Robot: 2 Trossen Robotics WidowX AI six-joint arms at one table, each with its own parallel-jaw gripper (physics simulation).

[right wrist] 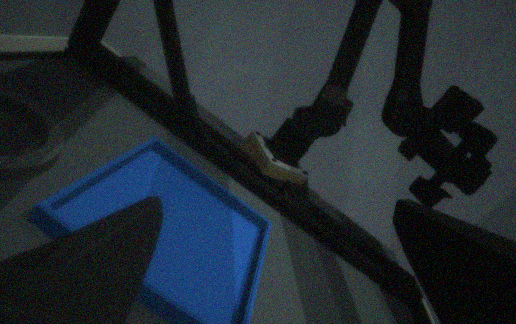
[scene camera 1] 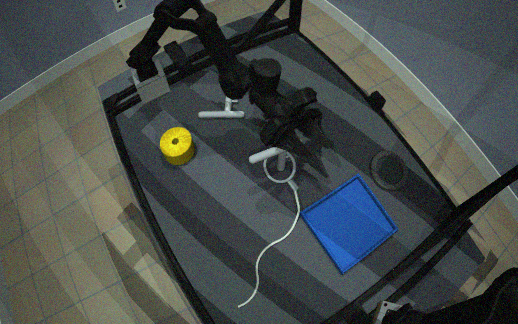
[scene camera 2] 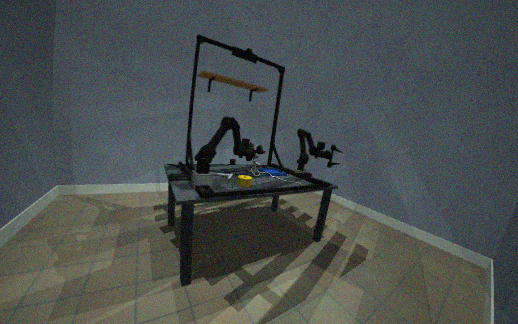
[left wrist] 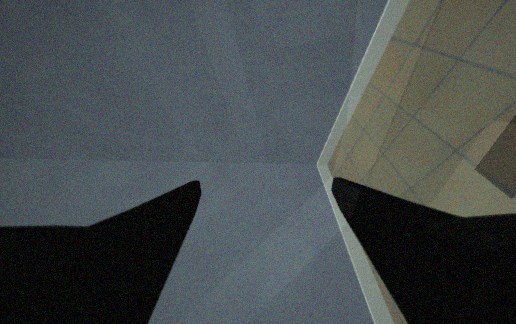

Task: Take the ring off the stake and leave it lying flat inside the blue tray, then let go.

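Pixels of known places: left gripper, fingertip midpoint: [scene camera 2: 342, 158] [left wrist: 266, 185]; right gripper, fingertip midpoint: [right wrist: 280, 210] [scene camera 1: 320, 152] [scene camera 2: 261, 154]; left arm's base, link origin: [right wrist: 280, 153] [scene camera 2: 300, 169]; right arm's base, link origin: [scene camera 1: 147, 72] [scene camera 2: 202, 172].
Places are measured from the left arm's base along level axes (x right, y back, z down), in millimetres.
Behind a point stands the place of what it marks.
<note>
The pale ring [scene camera 1: 270, 177] @[y -426, x 269, z 39 mm] [scene camera 2: 252, 170] @[y -448, x 316, z 3 mm], with a white cord trailing from it, shows around a short grey post, which looks like the stake [scene camera 1: 282, 162] @[y -407, x 299, z -3 mm]. A white bar reaches left from the post's top. Whether the ring touches the table is unclear. The blue tray [scene camera 1: 348, 227] @[y -192, x 213, z 40 mm] [scene camera 2: 272, 172] @[y -174, x 222, z 45 mm] [right wrist: 200, 250] @[y -218, x 208, z 41 mm] lies to the lower right of the ring in scene camera 1, with no ring in it. My right gripper [scene camera 1: 318, 152] @[y -326, x 294, z -118 mm] [scene camera 2: 261, 150] @[y -326, x 294, z -118 mm] [right wrist: 280, 210] @[y -326, x 294, z -118 mm] is open and empty, above the table between ring and tray. My left gripper [scene camera 2: 340, 157] @[y -153, x -335, z -185 mm] [left wrist: 266, 185] @[y -153, x -335, z -185 mm] is open and empty, beyond the table.
A yellow cylinder [scene camera 1: 176, 145] @[y -679, x 243, z -3 mm] [scene camera 2: 244, 181] @[y -731, x 236, z 12 mm] stands at the left in scene camera 1. A white T-shaped piece [scene camera 1: 221, 114] @[y -622, x 394, z 29 mm] lies above it, nearer my right arm's base. A dark round outline [scene camera 1: 387, 187] @[y -116, x 353, z 32 mm] lies beyond the tray. A black frame [scene camera 2: 192, 105] @[y -567, x 848, z -441 mm] rises over the table.
</note>
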